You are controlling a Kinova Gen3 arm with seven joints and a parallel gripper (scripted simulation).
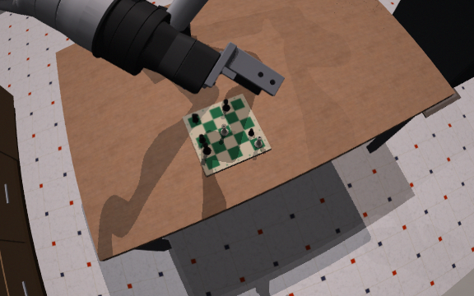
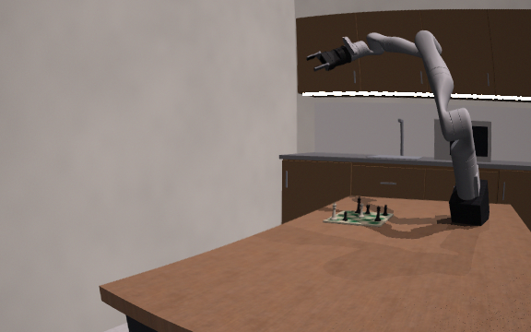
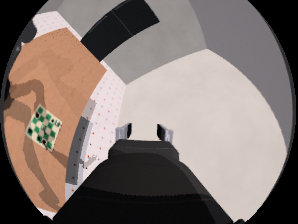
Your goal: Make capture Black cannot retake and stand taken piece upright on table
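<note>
Now: the cream chessboard 210 mm behind my hand and 590 mm below it.
</note>
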